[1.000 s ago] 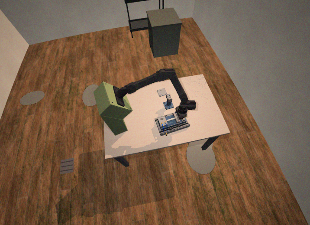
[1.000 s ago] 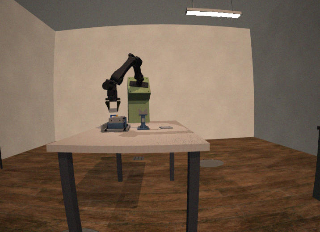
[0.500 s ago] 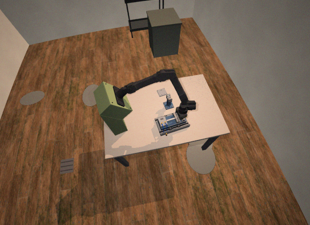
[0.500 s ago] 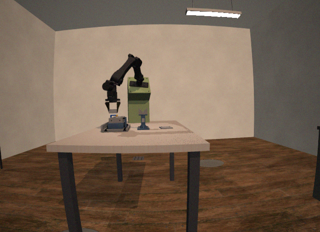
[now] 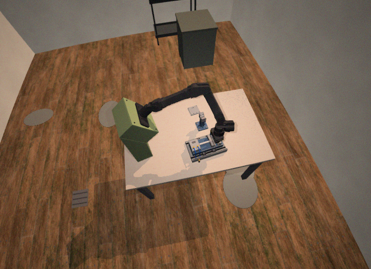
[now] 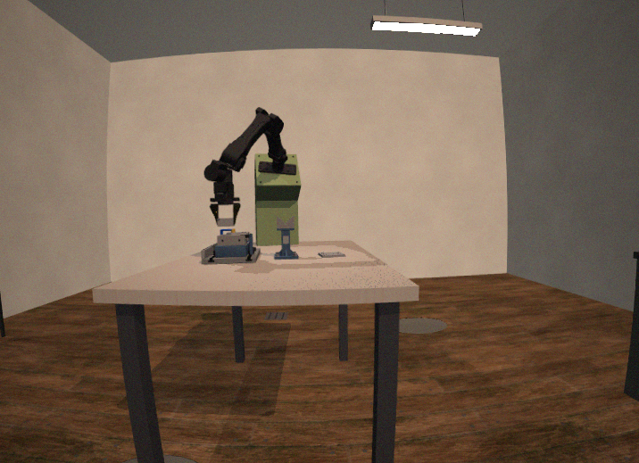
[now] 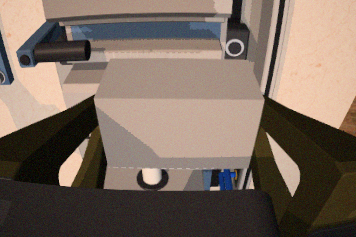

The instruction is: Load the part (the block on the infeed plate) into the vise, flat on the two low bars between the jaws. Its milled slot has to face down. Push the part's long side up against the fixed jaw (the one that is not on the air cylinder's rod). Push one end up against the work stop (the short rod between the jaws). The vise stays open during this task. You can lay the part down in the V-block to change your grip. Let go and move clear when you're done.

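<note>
Right now my hand is 1 cm above the part. Round my hand: moving jaw: 6 cm below, 3 cm behind, 2 cm to the left; dark work stop rod: 7 cm to the left, 5 cm below; grey jaw: 6 cm below, 3 cm to the left, 3 cm ahead.
</note>
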